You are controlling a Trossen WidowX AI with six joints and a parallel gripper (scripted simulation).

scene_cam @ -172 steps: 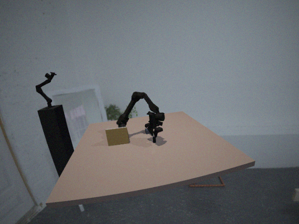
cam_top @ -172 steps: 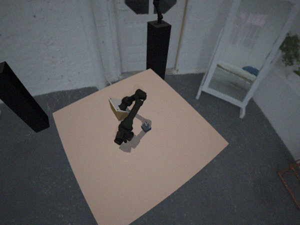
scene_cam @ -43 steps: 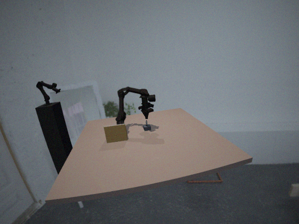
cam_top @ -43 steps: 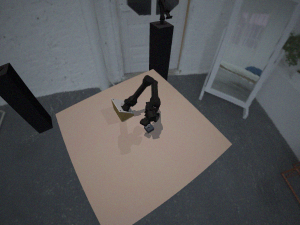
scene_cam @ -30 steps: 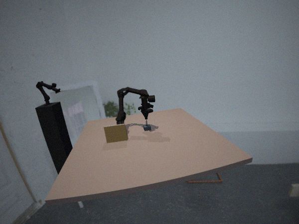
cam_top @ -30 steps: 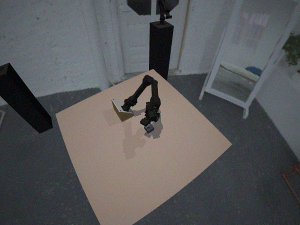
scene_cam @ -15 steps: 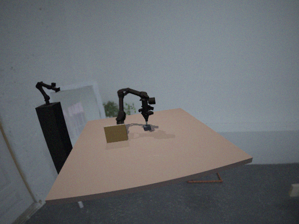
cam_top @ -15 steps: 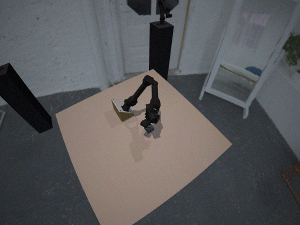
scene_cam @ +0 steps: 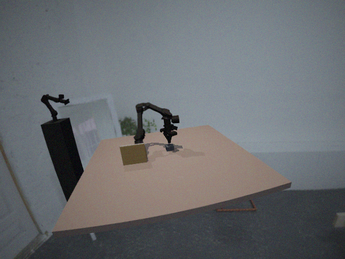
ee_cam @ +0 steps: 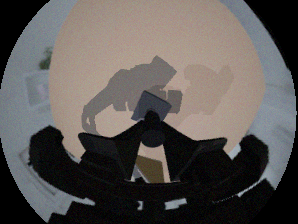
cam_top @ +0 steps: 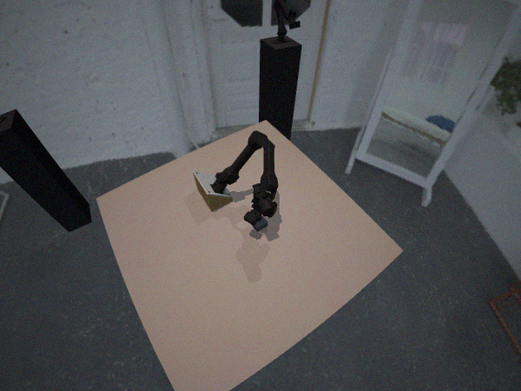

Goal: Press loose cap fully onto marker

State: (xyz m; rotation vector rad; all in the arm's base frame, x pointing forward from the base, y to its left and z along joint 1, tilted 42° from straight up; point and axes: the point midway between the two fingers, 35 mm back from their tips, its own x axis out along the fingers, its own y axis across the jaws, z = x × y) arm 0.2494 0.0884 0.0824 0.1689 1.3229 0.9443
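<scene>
The block is 60 mm below my gripper tip. The rest, counted from my gripper tip: black cap: 10 mm above.
</scene>
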